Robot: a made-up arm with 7 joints.
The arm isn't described. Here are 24 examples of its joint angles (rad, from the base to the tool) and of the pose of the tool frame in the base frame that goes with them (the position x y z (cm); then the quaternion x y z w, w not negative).
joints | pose
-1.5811 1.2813 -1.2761 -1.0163 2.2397 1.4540 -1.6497 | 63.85 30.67 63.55 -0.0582 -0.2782 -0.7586 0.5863
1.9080 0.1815 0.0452 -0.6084 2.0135 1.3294 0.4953 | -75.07 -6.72 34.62 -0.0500 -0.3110 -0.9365 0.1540
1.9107 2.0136 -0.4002 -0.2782 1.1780 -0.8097 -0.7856 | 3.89 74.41 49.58 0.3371 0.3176 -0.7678 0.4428
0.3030 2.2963 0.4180 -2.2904 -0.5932 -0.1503 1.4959 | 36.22 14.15 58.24 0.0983 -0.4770 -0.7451 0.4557
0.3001 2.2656 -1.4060 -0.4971 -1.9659 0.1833 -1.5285 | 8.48 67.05 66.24 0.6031 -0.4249 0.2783 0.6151
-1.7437 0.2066 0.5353 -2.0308 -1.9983 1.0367 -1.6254 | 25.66 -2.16 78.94 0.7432 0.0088 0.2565 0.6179
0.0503 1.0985 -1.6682 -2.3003 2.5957 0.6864 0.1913 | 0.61 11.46 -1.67 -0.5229 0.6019 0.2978 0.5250
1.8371 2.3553 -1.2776 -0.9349 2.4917 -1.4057 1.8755 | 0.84 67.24 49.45 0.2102 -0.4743 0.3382 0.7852
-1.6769 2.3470 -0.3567 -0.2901 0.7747 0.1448 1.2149 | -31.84 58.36 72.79 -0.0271 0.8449 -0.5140 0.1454
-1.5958 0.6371 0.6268 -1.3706 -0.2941 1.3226 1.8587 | 40.21 24.66 84.30 -0.5200 -0.5223 0.6575 0.1565
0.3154 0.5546 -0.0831 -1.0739 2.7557 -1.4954 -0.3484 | 19.15 29.75 -21.99 0.4330 -0.3547 0.8047 0.1977
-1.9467 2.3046 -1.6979 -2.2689 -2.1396 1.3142 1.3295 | 18.65 32.55 53.98 -0.6467 0.6181 0.2483 0.3715
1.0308 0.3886 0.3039 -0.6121 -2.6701 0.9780 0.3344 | -46.10 28.78 -13.81 0.3835 0.3868 -0.7906 0.2800
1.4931 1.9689 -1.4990 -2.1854 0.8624 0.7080 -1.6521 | -26.06 34.67 33.82 -0.7451 0.3246 -0.4843 0.3238
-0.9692 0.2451 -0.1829 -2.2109 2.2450 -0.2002 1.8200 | 44.62 -9.26 45.92 -0.8433 0.5139 0.1196 0.1027
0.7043 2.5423 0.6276 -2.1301 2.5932 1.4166 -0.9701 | 53.02 9.98 48.88 -0.2215 0.2118 -0.6667 0.6794
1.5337 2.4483 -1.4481 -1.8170 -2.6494 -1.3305 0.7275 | -6.88 48.48 43.12 0.8135 -0.4274 0.2074 0.3354
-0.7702 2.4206 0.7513 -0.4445 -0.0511 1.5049 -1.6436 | -25.96 36.19 104.56 0.5540 0.0798 0.1577 0.8135
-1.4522 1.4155 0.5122 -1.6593 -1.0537 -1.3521 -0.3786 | 2.92 36.79 84.50 -0.7736 0.1370 0.3469 0.5123
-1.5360 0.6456 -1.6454 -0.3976 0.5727 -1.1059 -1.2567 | 73.56 10.06 43.89 -0.5075 0.5401 0.6314 0.2282
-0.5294 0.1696 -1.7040 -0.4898 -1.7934 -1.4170 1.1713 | 39.57 -11.89 -23.63 -0.3030 0.3270 -0.8674 0.2212
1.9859 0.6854 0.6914 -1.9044 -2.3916 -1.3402 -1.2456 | -29.34 36.61 31.97 0.5334 0.0576 0.8152 0.2180
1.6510 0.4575 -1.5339 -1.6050 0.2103 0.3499 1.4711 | -45.02 -26.26 22.96 -0.2445 0.5623 0.5298 0.5860
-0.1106 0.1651 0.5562 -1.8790 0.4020 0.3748 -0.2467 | 36.45 27.61 7.83 0.1319 -0.7377 0.1325 0.6487
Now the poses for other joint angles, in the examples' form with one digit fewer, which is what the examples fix.
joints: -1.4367 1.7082 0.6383 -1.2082 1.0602 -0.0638 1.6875
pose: -7.0 47.1 85.0 0.676 0.700 0.096 0.210
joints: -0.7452 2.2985 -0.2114 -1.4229 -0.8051 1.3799 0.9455
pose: 22.6 32.5 89.8 -0.860 0.457 -0.219 0.057
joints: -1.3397 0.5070 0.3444 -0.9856 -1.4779 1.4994 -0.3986
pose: 65.9 13.3 65.2 0.709 -0.114 0.183 0.672
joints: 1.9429 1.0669 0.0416 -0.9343 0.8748 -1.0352 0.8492
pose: -53.4 46.4 41.6 0.322 -0.252 0.273 0.871
